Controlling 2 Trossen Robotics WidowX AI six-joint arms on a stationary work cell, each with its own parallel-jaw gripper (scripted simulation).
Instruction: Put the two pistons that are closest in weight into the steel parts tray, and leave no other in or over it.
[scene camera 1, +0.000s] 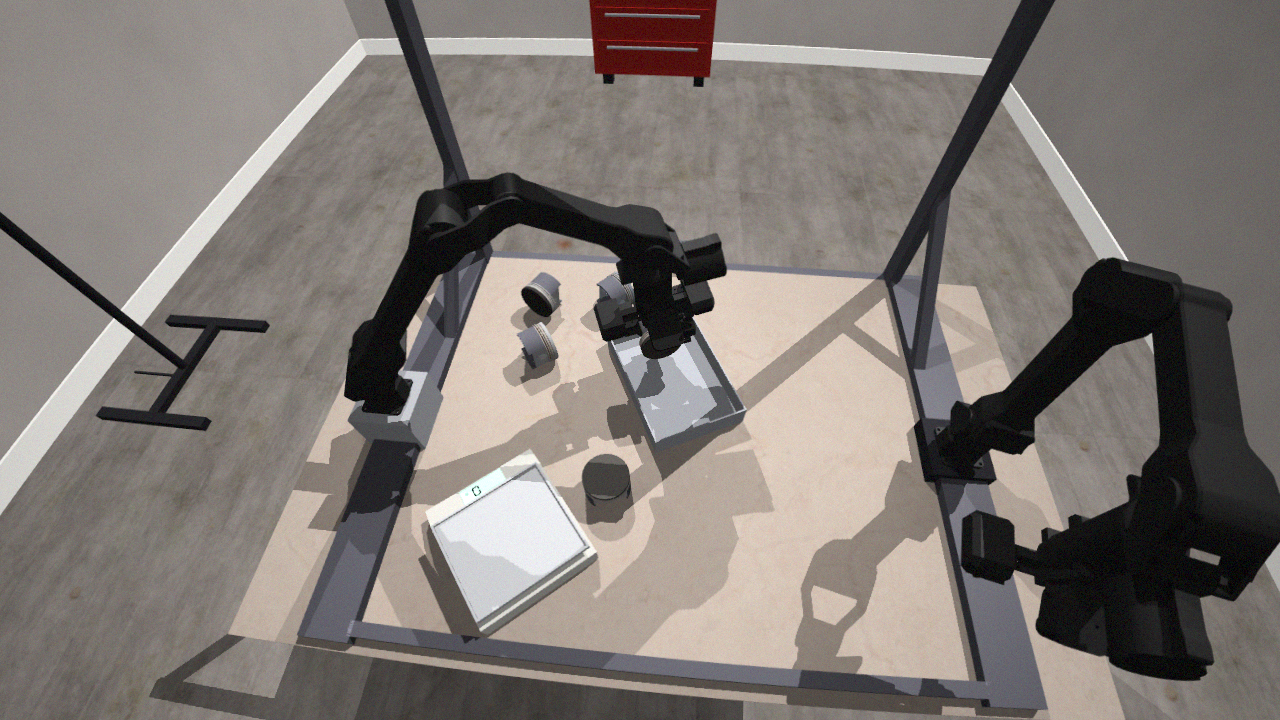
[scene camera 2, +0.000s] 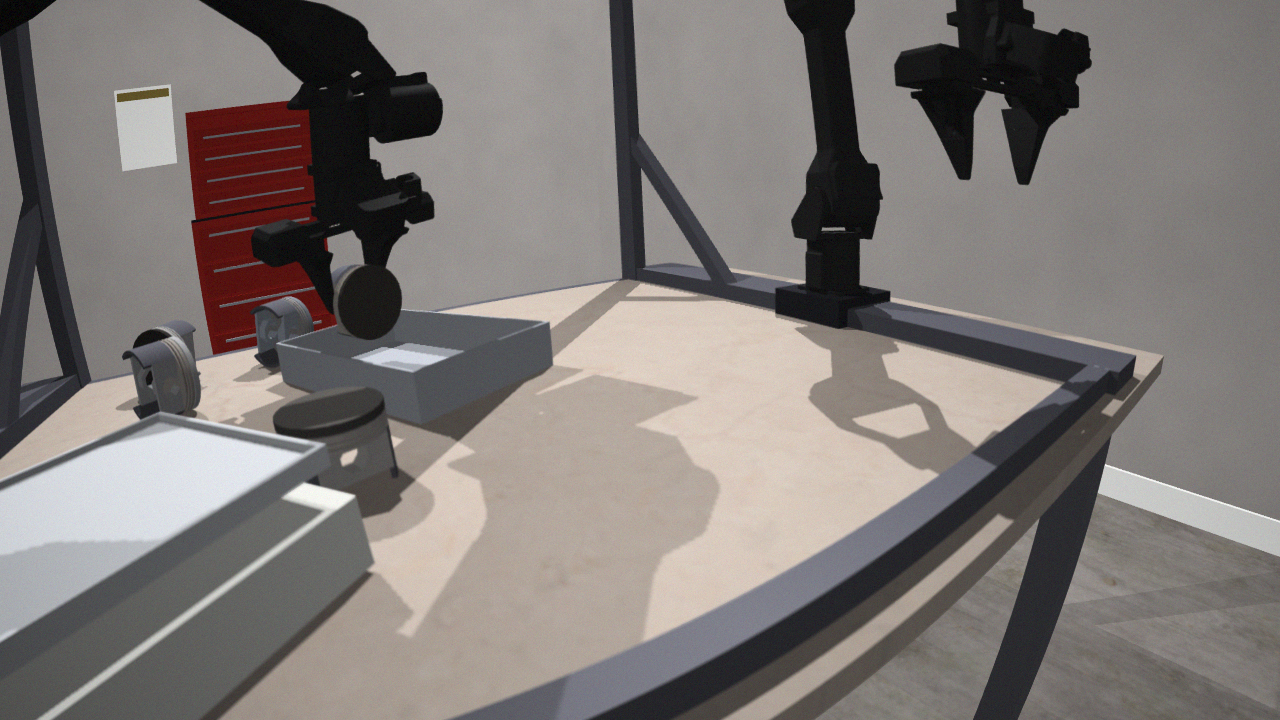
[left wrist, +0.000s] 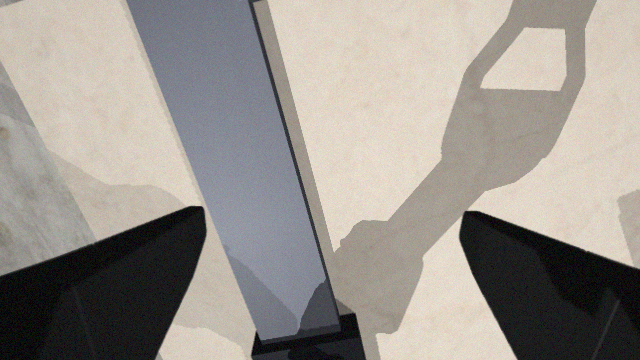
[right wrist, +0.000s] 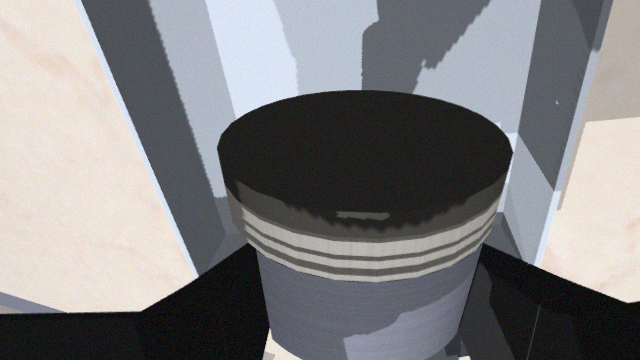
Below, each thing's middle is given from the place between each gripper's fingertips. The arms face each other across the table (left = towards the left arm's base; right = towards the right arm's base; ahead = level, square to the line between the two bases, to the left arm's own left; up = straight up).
Now: right hand 5 cm short of the steel parts tray (scene camera 2: 507, 350), 4 cm to the right of it and 9 cm above it. The rest, counted from my right hand: scale pan (scene camera 2: 94, 525) (37 cm ahead, 18 cm to the right, 5 cm below); then scale (scene camera 2: 190, 637) (36 cm ahead, 18 cm to the right, 6 cm below).
Right now the steel parts tray is 40 cm to the right of my left hand, 35 cm behind it and 19 cm below it. Round my left hand: scale pan 61 cm to the right, 15 cm below, 4 cm behind; then scale 62 cm to the right, 16 cm below, 5 cm behind.
